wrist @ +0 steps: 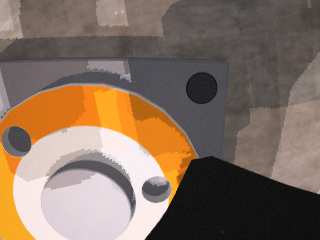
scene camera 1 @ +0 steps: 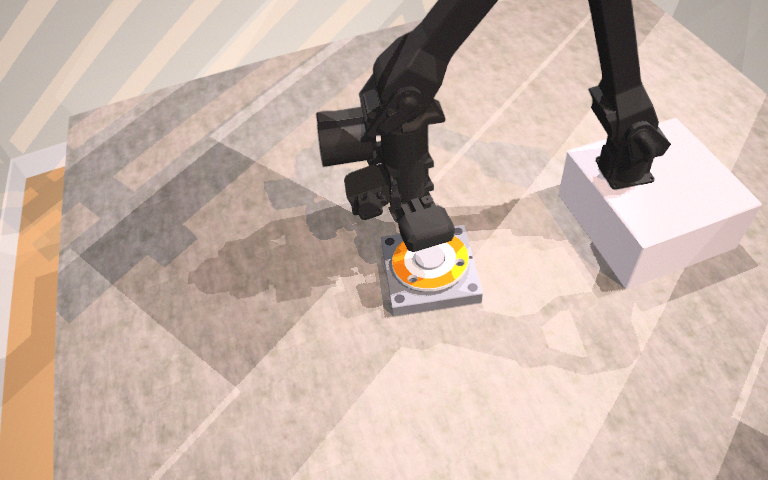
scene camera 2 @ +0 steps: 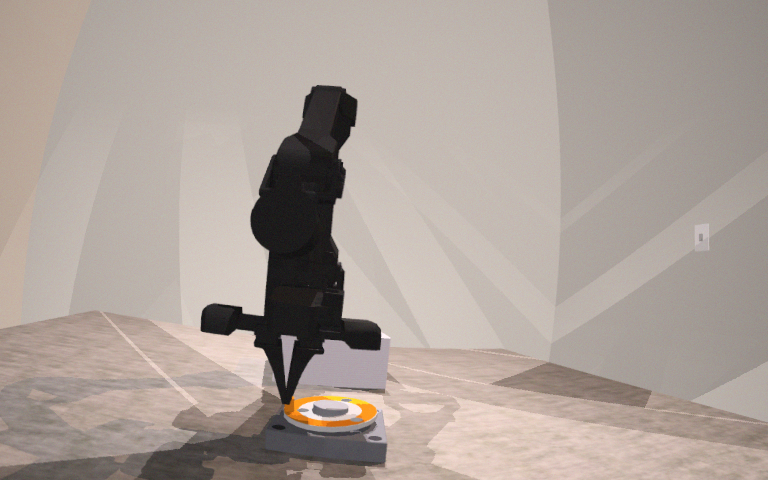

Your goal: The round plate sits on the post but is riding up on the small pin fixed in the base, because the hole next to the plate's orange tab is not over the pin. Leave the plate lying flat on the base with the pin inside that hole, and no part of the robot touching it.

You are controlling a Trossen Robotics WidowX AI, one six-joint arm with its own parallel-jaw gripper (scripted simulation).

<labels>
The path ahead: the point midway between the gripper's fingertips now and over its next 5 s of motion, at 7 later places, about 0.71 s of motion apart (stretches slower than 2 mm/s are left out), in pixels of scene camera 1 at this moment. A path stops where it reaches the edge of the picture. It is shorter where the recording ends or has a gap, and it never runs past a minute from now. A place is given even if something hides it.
The gripper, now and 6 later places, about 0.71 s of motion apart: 409,231; 412,229; 420,227; 433,226; 448,229; 459,237; 465,226
</labels>
